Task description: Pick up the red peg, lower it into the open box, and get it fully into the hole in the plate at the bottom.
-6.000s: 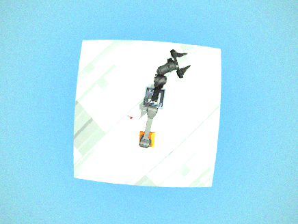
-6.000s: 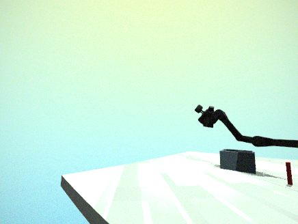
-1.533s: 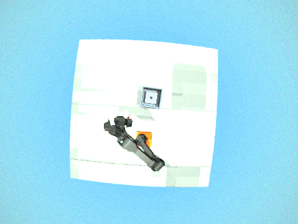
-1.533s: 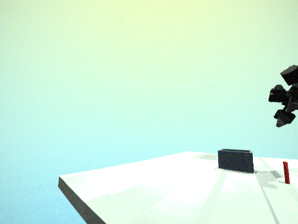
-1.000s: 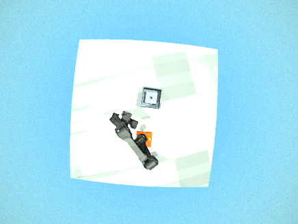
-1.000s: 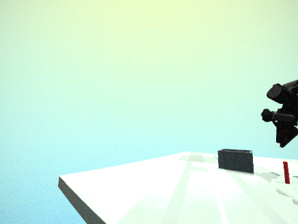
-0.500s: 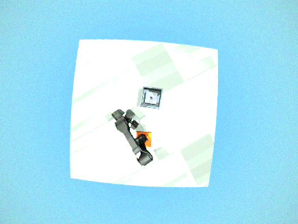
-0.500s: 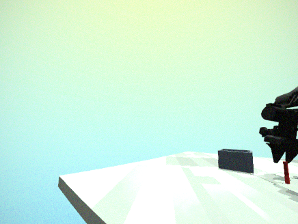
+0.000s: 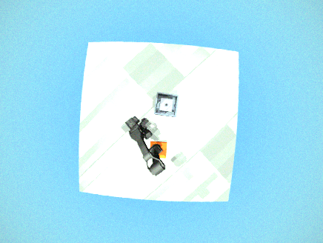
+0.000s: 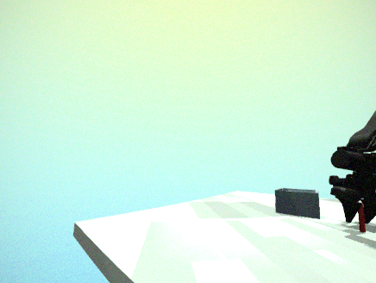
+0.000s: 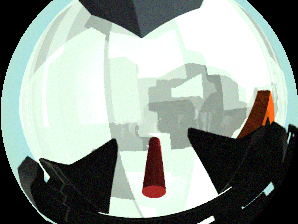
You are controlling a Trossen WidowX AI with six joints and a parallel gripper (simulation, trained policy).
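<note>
Now: the red peg 20 mm above my gripper tip, 10 mm to the left of it and 10 mm behind it. Also, from my gripper tip: grey box 190 mm to the right, 140 mm ahead; grey plate 190 mm to the right, 140 mm ahead, 20 mm above.
</note>
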